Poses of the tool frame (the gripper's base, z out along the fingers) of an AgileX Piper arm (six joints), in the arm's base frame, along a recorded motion.
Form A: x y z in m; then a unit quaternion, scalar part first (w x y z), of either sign.
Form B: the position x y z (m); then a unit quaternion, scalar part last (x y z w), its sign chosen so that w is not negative. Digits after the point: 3 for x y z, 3 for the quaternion.
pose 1, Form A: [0.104, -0.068, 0.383, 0.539, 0.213, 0.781, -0.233]
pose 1, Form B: [0.104, -0.068, 0.383, 0.213, 0.781, -0.233, 0.539]
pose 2, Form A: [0.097, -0.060, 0.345, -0.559, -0.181, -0.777, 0.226]
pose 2, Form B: [0.097, -0.060, 0.345, 0.181, 0.777, -0.226, 0.559]
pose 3, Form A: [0.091, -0.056, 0.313, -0.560, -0.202, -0.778, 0.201]
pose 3, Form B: [0.091, -0.056, 0.313, 0.202, 0.778, -0.201, 0.560]
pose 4, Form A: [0.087, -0.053, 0.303, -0.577, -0.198, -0.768, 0.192]
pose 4, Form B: [0.087, -0.053, 0.303, 0.198, 0.768, -0.192, 0.577]
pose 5, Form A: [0.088, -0.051, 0.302, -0.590, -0.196, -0.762, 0.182]
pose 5, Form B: [0.088, -0.051, 0.302, 0.196, 0.762, -0.182, 0.590]
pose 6, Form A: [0.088, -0.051, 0.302, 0.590, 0.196, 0.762, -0.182]
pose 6, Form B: [0.088, -0.051, 0.302, 0.196, 0.762, -0.182, 0.590]
